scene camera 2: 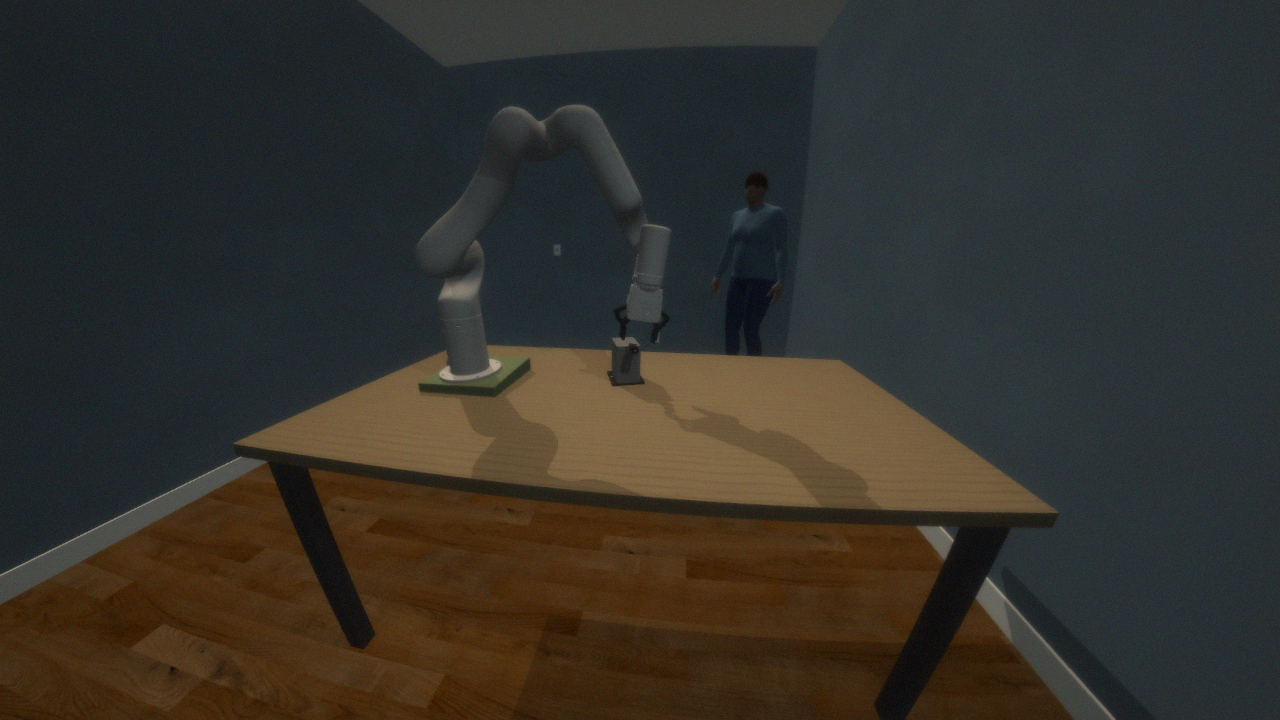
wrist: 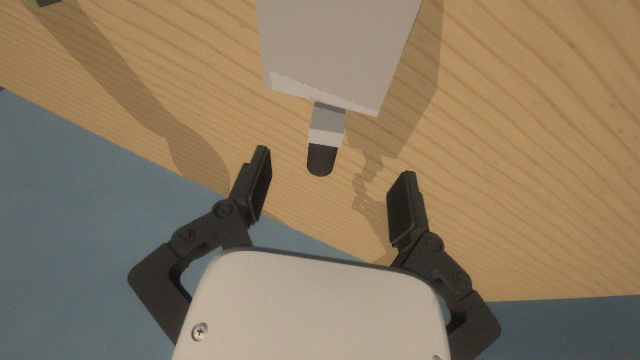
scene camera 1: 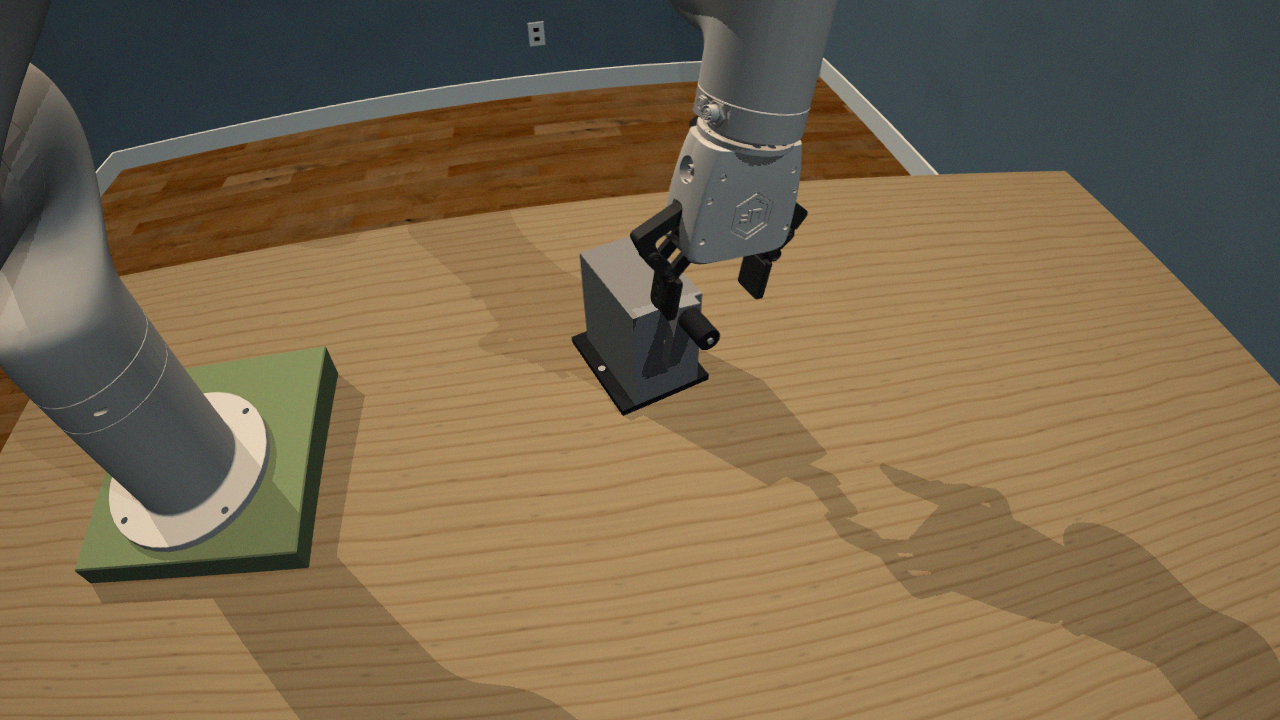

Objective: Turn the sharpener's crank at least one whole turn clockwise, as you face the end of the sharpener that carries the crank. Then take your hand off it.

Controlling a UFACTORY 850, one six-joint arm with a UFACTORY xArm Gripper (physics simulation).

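Observation:
The grey box-shaped sharpener (scene camera 1: pixel 610 313) (scene camera 2: pixel 617 360) (wrist: pixel 335 50) stands upright on its thin black base. Its crank's black handle (scene camera 1: pixel 699 328) (scene camera 2: pixel 633 350) (wrist: pixel 321 161) sticks out near the top of the crank end, and the grey crank arm (wrist: pixel 326 125) shows behind it in the wrist view. In scene camera 2 the crank points up and slightly right. My gripper (scene camera 1: pixel 711 304) (scene camera 2: pixel 640 339) (wrist: pixel 333 171) is wide open and empty. It is above the crank end, its fingers apart from the handle; one finger partly hides the sharpener in scene camera 1.
The arm's base stands on a green block (scene camera 1: pixel 286 447) (scene camera 2: pixel 514 369) left of the sharpener on the wooden table (scene camera 1: pixel 537 537) (scene camera 2: pixel 716 465) (wrist: pixel 525 175). A person (scene camera 2: pixel 759 241) in a blue top stands beyond the table's far side, near the wall.

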